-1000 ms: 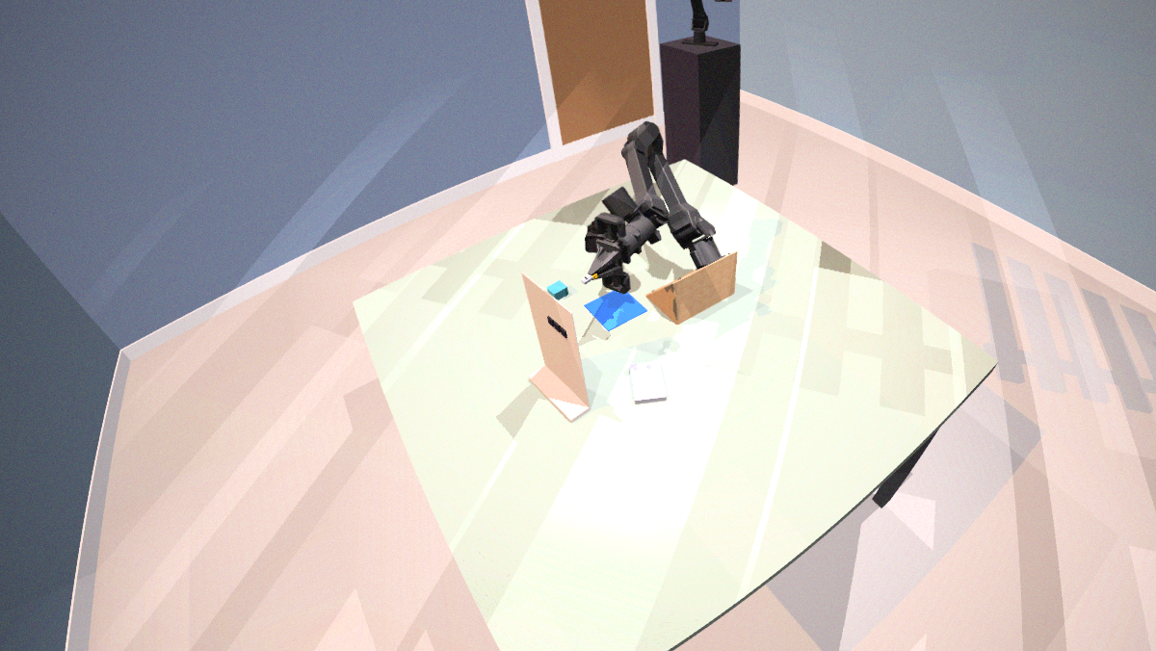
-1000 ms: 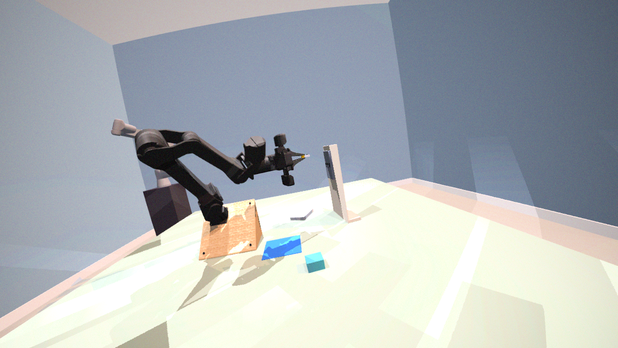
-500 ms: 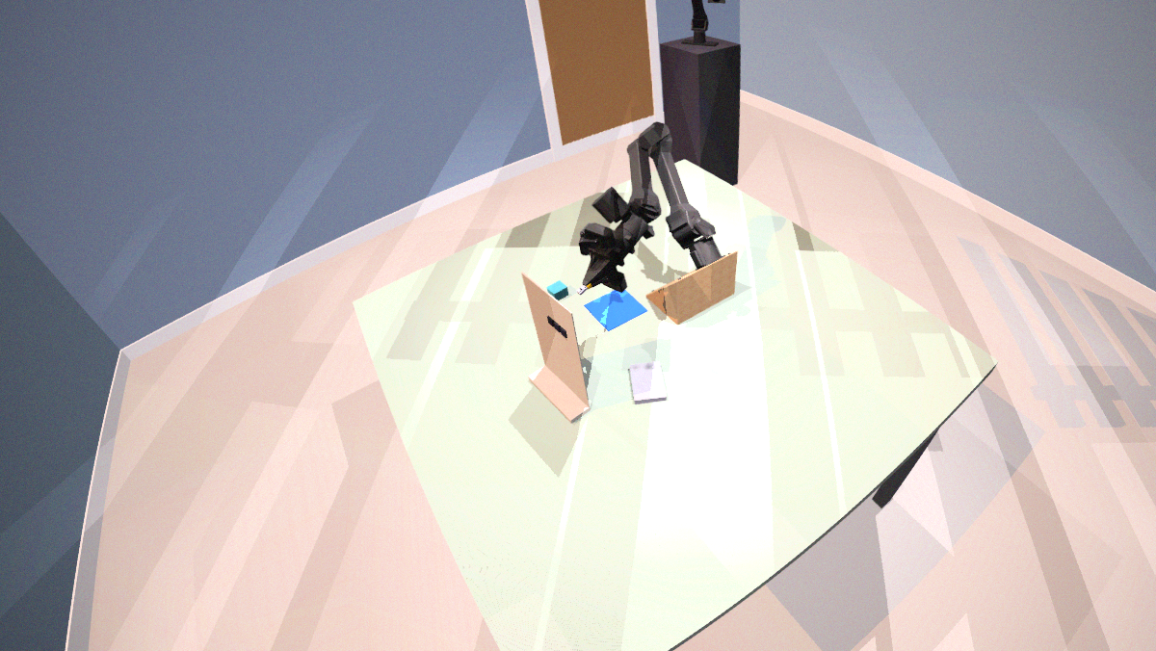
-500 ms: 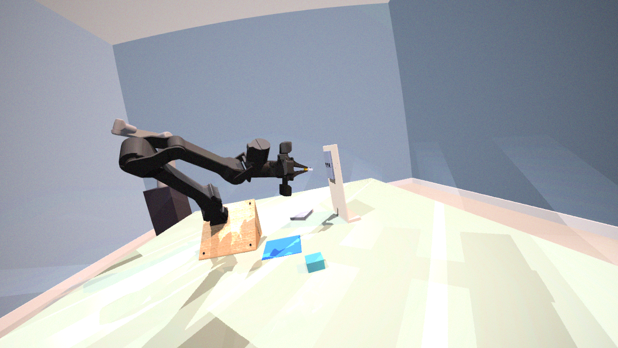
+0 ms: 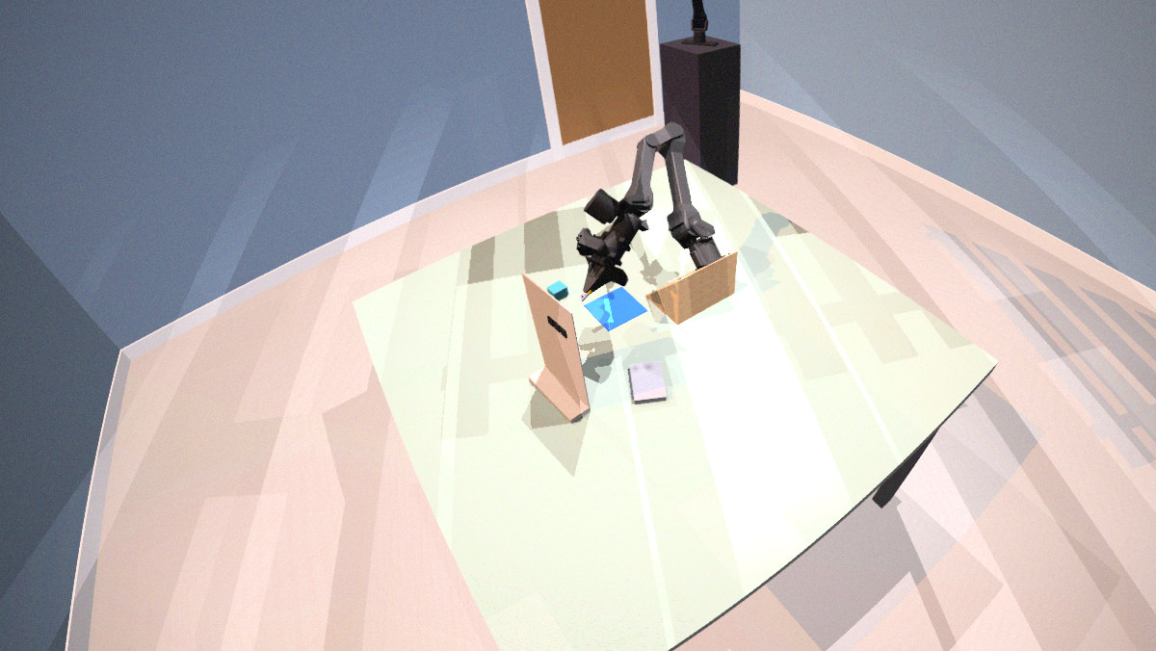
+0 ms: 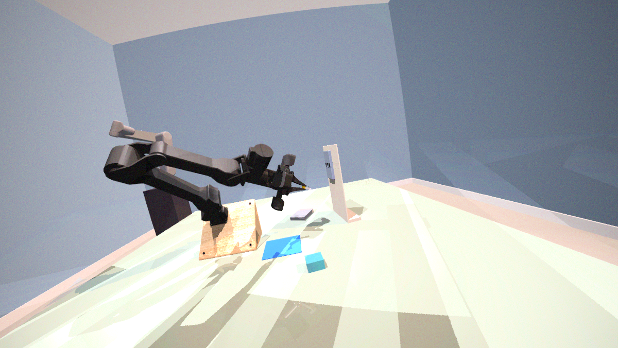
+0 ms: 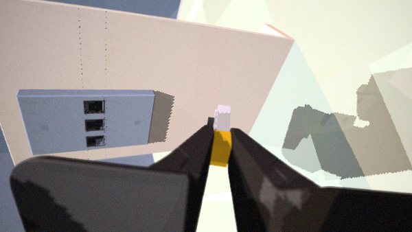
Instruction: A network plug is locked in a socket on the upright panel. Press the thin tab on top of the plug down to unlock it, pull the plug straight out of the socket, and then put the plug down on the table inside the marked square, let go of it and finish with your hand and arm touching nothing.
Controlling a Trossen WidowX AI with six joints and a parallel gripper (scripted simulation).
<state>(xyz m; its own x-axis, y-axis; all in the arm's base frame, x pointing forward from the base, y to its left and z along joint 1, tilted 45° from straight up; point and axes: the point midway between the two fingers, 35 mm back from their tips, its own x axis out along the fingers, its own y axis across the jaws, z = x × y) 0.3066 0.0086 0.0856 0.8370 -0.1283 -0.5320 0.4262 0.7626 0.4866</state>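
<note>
My gripper tip is now 16 cm above the blue marked square, 11 cm past it and 7 cm to the left of it. The rest, counted from my gripper tip: network plug right at my gripper tip; upright panel 13 cm ahead, 10 cm to the left, 3 cm below; teal block 22 cm to the right, 15 cm below, 2 cm behind.
</note>
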